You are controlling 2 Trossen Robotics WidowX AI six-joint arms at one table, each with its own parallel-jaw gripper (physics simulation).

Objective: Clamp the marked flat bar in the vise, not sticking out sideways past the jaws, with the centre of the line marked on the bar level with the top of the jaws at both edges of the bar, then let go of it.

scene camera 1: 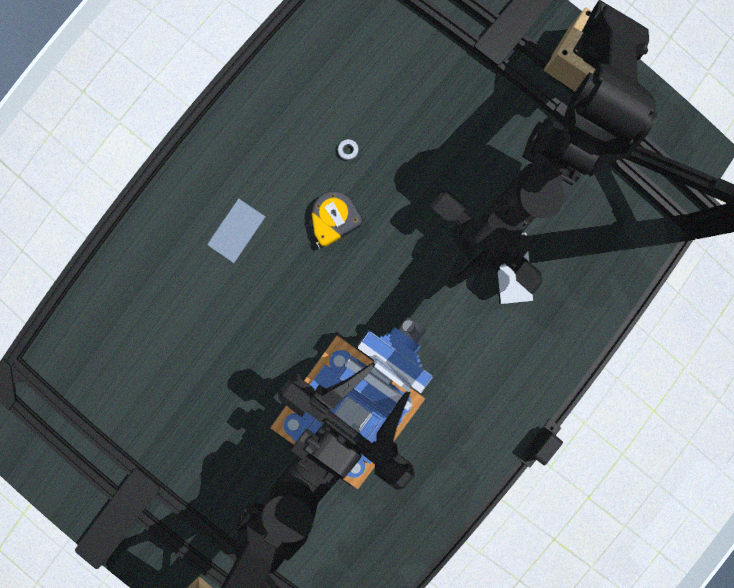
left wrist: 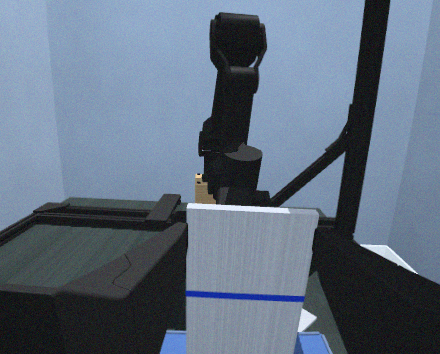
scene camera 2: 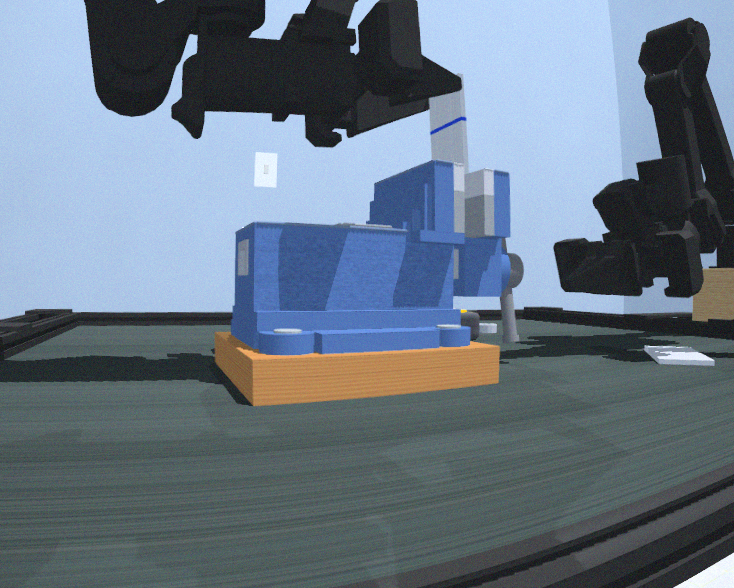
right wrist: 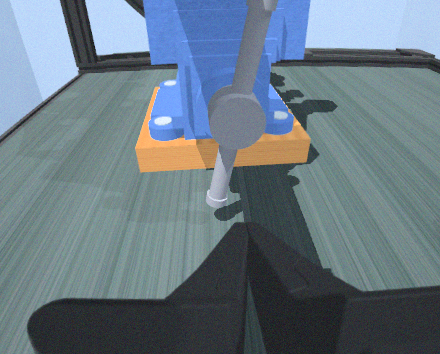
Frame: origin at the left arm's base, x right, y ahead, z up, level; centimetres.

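Where they show: left gripper, fingertip midpoint: (scene camera 1: 391,377) (left wrist: 250,235) (scene camera 2: 444,94); right gripper, fingertip midpoint: (scene camera 1: 448,286) (scene camera 2: 567,285) (right wrist: 245,232); right arm's base, link origin: (scene camera 1: 599,47).
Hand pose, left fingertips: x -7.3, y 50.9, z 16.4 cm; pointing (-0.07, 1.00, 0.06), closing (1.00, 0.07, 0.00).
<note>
Things, the pixels of their top centre, and the offset from my left fingertips. "pt": a spot on its surface instead.
- flat grey bar, top centre: (left wrist: 250,205) (scene camera 2: 446,83) (scene camera 1: 393,376) dx -0.1, dy +0.3, dz +1.2 cm
- vise's grey handle, surface spot: (right wrist: 250,55) pt dx -1.5, dy +6.7, dz -11.5 cm
- orange wooden base, top centre: (scene camera 2: 342,339) (right wrist: 217,107) (scene camera 1: 347,414) dx +1.1, dy -9.1, dz -20.8 cm
- yellow tape measure, top centre: (scene camera 1: 330,214) dx -20.4, dy +10.6, dz -19.4 cm
- white ring, top centre: (scene camera 2: 486,324) (scene camera 1: 348,149) dx -25.6, dy +19.9, dz -22.2 cm
- pale rectangular plate, top centre: (scene camera 1: 236,230) dx -29.7, dy -0.6, dz -23.0 cm
- white piece, top centre: (scene camera 2: 676,352) (scene camera 1: 514,268) dx +5.0, dy +23.9, dz -22.9 cm
The flat grey bar (scene camera 2: 449,147) (left wrist: 250,255) stands roughly upright, its lower part hidden in the gap between the light jaw plates of the blue vise (scene camera 1: 407,358) (scene camera 2: 355,269) (right wrist: 165,30). Its blue line (scene camera 2: 448,125) (left wrist: 245,296) is above the top of the jaws. My left gripper (scene camera 1: 389,379) (scene camera 2: 446,91) (left wrist: 250,235) is shut on the bar's upper part, one finger at each edge. The jaws look a little apart in scene camera 2. My right gripper (scene camera 1: 453,280) (right wrist: 245,232) is shut and empty, apart from the vise's grey handle (scene camera 2: 508,312) (right wrist: 250,55).
The vise sits on an orange wooden base (scene camera 2: 367,376) (right wrist: 175,157). In scene camera 1, a yellow tape measure (scene camera 1: 333,229), a white ring (scene camera 1: 348,141) and a pale rectangular plate (scene camera 1: 237,230) lie above and left of the vise. A white piece (scene camera 1: 514,290) (scene camera 2: 678,356) lies near my right gripper.
</note>
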